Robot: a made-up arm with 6 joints. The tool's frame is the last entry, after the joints.
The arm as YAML. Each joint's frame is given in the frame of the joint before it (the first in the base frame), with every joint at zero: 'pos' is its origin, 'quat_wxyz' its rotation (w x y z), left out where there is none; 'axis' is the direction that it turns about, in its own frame. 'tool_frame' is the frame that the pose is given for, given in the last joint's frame.
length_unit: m
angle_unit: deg
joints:
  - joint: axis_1
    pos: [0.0, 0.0, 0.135]
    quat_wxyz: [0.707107, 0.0, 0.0, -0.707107]
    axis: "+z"
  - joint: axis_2
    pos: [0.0, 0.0, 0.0]
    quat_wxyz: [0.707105, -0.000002, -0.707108, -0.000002]
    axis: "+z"
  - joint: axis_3
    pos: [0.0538, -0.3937, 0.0]
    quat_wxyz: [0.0, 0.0, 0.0, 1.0]
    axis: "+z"
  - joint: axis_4
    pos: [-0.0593, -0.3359, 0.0]
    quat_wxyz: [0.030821, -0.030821, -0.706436, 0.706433]
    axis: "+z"
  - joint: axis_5
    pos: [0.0, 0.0, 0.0]
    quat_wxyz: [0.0, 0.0, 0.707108, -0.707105]
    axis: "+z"
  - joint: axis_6
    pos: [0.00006, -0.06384, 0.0]
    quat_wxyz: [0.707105, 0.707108, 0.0, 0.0]
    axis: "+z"
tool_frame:
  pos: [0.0, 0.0, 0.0]
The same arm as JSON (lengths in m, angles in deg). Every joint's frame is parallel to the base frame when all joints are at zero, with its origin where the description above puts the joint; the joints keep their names.
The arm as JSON. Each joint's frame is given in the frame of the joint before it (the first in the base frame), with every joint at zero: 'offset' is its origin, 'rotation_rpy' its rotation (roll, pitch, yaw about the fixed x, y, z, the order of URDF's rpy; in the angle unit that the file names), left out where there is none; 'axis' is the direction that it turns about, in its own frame. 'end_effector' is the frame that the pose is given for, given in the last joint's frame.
{"length_unit": "m", "angle_unit": "deg", "chain": [{"id": "axis_1", "offset": [0.0, 0.0, 0.135], "axis": [0.0, 0.0, 1.0]}, {"id": "axis_2", "offset": [0.0, 0.0, 0.0], "axis": [0.0, 1.0, 0.0]}, {"id": "axis_3", "offset": [-0.3937, 0.0, 0.0538], "axis": [0.0, 1.0, 0.0]}, {"id": "axis_4", "offset": [0.3359, 0.0, 0.0593], "axis": [0.9962, 0.0, 0.0871]}, {"id": "axis_5", "offset": [0.0, 0.0, 0.0], "axis": [0.0, 1.0, 0.0]}, {"id": "axis_6", "offset": [0.0636, 0.0, 0.0055], "axis": [0.9962, 0.0, 0.0871]}], "end_effector": {"offset": [0.0, 0.0, 0.0], "rotation_rpy": [0.0, 85.0, 0.0]}}
